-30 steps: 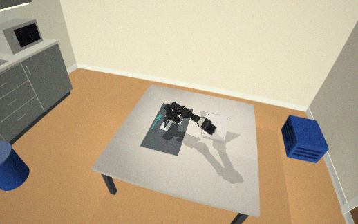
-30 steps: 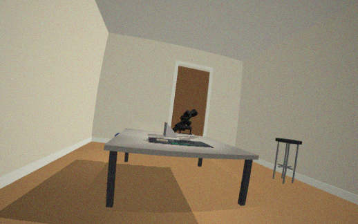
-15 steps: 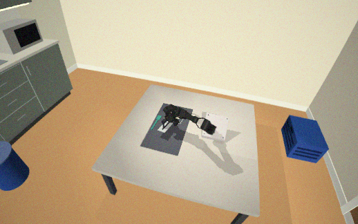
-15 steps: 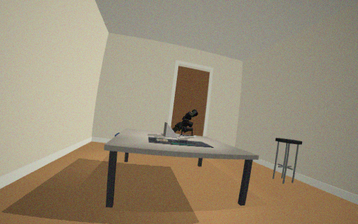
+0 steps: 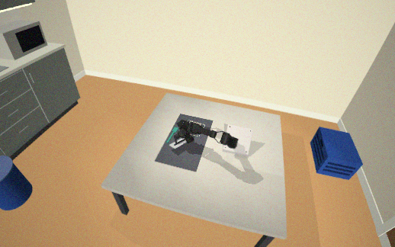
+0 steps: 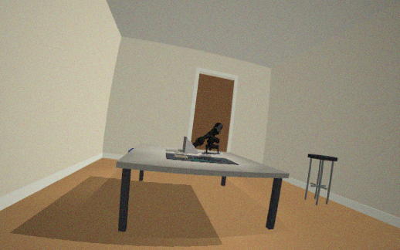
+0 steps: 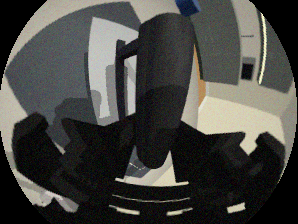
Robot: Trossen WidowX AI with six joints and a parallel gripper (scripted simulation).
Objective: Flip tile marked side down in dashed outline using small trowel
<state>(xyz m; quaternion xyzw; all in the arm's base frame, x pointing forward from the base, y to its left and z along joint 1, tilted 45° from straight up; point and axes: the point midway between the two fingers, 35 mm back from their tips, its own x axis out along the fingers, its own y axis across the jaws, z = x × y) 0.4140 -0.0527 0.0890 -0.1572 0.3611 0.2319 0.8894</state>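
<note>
My gripper tip is 120 mm above the dark mat, 60 mm to the left of it and 40 mm past it. The rest, counted from my gripper tip: tile (240 mm to the right, 100 mm below, 80 mm behind); then teal-handled trowel (100 mm to the right, 90 mm below, 90 mm ahead).
</note>
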